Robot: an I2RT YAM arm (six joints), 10 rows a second.
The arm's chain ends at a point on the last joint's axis. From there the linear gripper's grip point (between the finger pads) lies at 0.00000 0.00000 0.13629 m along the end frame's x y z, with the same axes.
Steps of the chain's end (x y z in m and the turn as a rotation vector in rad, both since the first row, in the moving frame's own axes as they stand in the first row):
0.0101 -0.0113 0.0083 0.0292 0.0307 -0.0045
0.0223 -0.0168 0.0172 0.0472 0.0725 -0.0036
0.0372 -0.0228 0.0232 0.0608 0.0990 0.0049
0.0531 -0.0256 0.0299 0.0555 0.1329 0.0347
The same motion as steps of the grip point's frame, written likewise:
0.0143 -0.0153 0.0082 0.0292 0.0307 -0.0045
0.0322 -0.0232 0.0167 0.0472 0.0725 -0.0036
0.0507 -0.0310 0.0223 0.0608 0.0990 0.0049
0.0713 -0.0328 0.0285 0.0555 0.1329 0.0347

